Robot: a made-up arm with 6 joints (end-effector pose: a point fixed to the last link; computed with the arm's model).
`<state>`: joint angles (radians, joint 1 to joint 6).
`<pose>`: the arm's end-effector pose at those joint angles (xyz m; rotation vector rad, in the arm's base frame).
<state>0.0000 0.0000 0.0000 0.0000 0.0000 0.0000</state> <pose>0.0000 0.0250 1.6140 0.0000 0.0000 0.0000</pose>
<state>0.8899 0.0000 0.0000 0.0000 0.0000 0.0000</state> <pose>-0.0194 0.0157 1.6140 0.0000 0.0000 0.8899</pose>
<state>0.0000 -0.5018 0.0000 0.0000 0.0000 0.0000</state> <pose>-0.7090 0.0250 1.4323 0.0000 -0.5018 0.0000</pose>
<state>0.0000 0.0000 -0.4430 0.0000 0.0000 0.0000</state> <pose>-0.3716 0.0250 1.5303 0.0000 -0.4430 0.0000</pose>
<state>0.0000 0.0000 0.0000 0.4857 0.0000 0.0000</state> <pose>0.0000 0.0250 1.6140 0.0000 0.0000 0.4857</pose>
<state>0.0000 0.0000 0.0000 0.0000 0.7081 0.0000</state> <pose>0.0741 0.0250 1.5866 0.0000 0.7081 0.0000</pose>
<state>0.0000 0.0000 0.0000 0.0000 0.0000 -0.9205</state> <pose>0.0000 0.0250 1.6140 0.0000 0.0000 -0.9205</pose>
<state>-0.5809 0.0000 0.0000 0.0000 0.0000 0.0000</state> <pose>0.0137 0.0209 1.6140 0.0000 0.0000 -0.5809</pose>
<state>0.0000 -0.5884 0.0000 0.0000 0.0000 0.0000</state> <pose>-0.8181 0.0250 1.3661 0.0000 -0.5884 0.0000</pose>
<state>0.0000 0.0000 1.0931 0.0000 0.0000 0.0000</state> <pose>0.7699 0.0250 1.1456 0.0000 1.0931 0.0000</pose>
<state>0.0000 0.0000 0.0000 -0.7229 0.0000 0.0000</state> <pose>0.0000 0.0250 1.6140 0.0000 0.0000 -0.7229</pose>
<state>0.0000 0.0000 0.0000 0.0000 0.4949 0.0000</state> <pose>0.0541 0.0250 1.6003 0.0000 0.4949 0.0000</pose>
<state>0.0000 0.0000 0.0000 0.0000 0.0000 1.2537</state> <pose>0.0000 0.0250 1.6140 0.0000 0.0000 1.2537</pose>
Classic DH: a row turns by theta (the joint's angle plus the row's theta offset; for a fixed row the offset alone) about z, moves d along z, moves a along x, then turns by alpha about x. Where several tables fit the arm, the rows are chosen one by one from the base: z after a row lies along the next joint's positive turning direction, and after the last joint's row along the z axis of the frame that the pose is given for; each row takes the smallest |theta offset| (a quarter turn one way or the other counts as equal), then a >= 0, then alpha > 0; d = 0 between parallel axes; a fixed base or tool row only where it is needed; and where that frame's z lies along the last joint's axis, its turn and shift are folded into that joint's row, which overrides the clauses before.
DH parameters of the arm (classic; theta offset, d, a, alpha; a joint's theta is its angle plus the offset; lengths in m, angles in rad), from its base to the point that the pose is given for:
joint 1: 0 0.14 0 -1.5708
joint 2: -1.5708 0 0.607 0
joint 3: 1.5708 0.025 0 1.5708
joint 4: 0 0.753 0 -1.5708
joint 5: 0 0 0 1.5708
joint 6: 0 0.114 0 0

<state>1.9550 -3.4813 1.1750 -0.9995 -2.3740 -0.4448</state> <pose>0.0150 -0.2814 -0.9142 -1.7035 0.7134 2.2466</pose>
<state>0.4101 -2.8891 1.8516 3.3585 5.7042 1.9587</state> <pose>-0.7960 -0.3042 0.0360 0.2191 -0.4389 -0.6064</pose>
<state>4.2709 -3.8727 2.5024 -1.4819 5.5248 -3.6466</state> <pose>0.2706 0.3313 -0.1522 -1.4502 0.6976 -1.1957</pose>
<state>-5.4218 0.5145 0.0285 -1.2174 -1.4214 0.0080</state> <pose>0.3327 0.5883 1.3478 -0.6173 -1.1005 0.0530</pose>
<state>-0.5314 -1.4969 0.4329 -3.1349 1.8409 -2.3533</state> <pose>-1.1002 0.6748 0.4395 -1.7791 -2.2992 0.0533</pose>
